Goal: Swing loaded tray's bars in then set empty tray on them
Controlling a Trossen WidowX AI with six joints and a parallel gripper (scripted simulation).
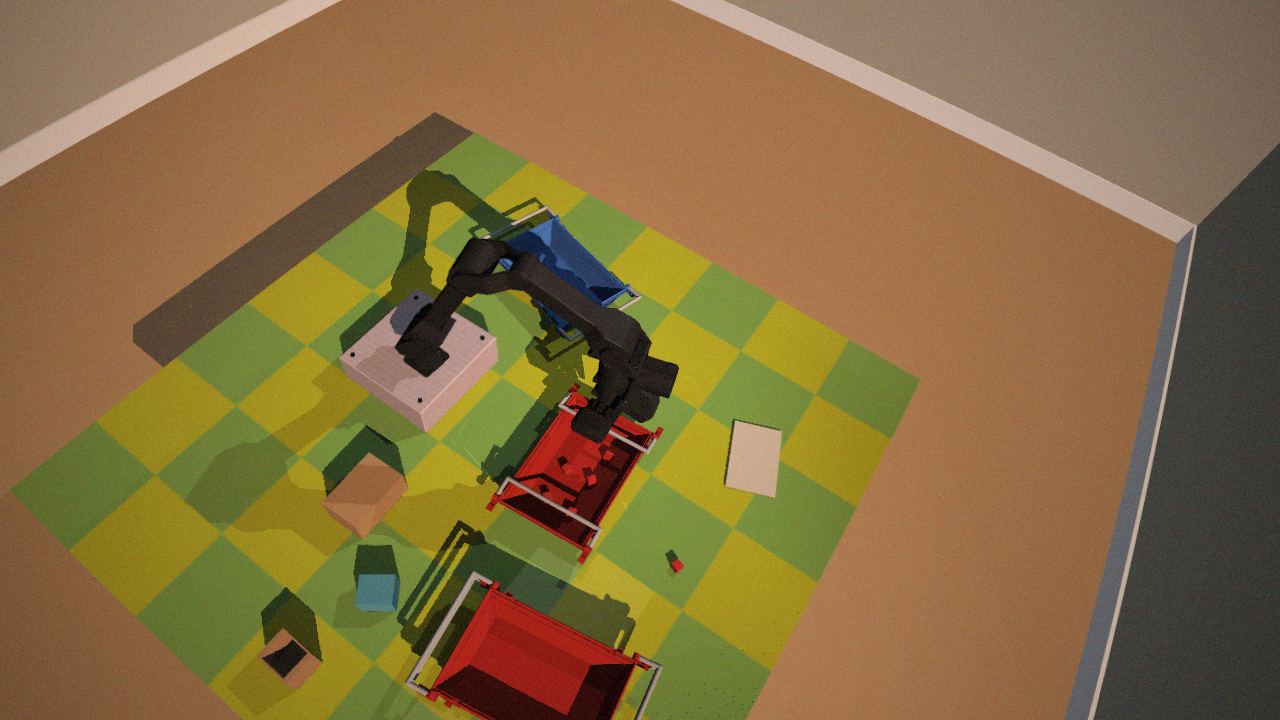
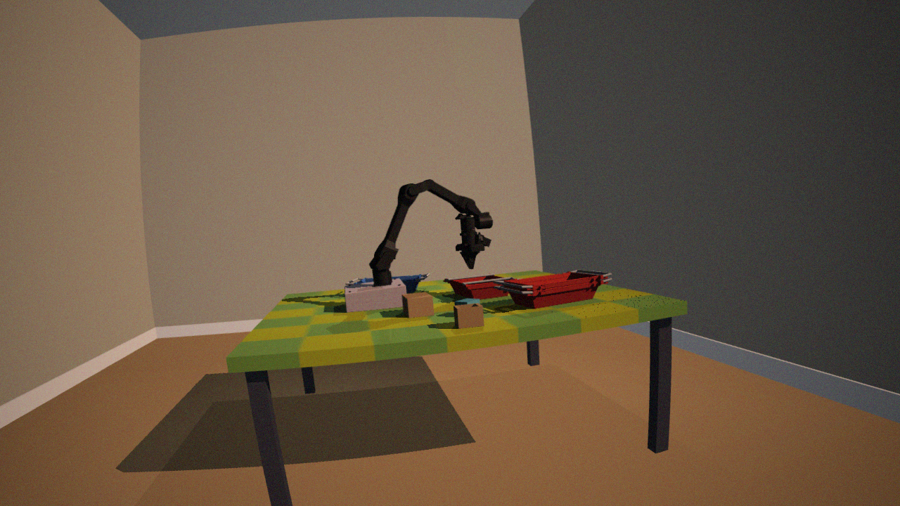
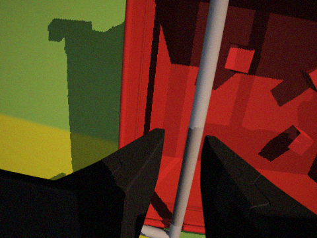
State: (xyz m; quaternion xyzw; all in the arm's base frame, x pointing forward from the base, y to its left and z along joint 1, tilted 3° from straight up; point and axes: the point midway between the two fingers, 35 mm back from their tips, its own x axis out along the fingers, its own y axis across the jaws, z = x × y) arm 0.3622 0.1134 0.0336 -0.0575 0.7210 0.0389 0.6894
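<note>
The blue tray is 320 mm behind my gripper tip, 250 mm to the left of it and 50 mm below it. Round my gripper tip: teal cube: 120 mm behind, 480 mm to the right, 70 mm below; then flat plate: 260 mm ahead, 160 mm to the left, 90 mm below; then small red block: 260 mm ahead, 120 mm to the right, 90 mm below.
</note>
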